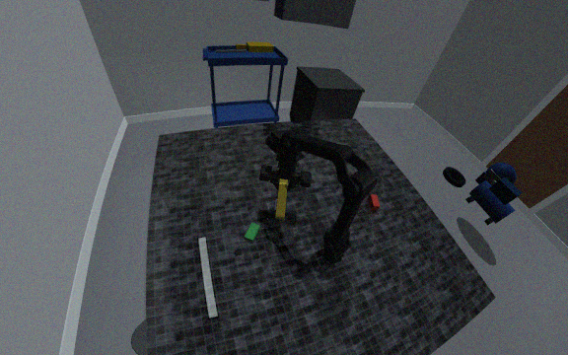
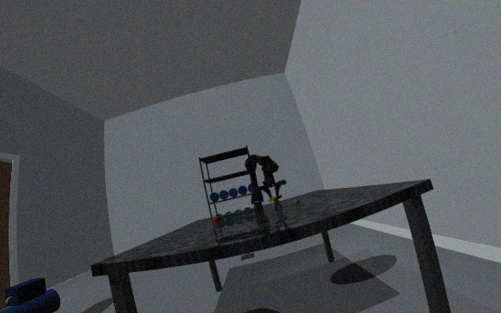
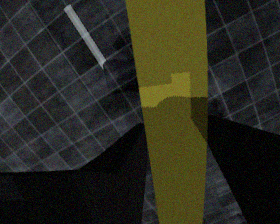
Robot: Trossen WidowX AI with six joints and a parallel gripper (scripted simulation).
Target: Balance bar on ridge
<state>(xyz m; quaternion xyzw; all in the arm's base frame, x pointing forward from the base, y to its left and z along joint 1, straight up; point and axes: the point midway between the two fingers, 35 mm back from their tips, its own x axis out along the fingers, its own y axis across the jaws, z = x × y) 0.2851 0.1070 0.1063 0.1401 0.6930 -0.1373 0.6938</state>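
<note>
The yellow bar is 30 mm behind my gripper tip and 10 mm to the left of it. From my gripper tip the other things lie so: green block 120 mm behind, 150 mm to the left, 60 mm below; then red block 120 mm behind, 420 mm to the right, 60 mm below.
</note>
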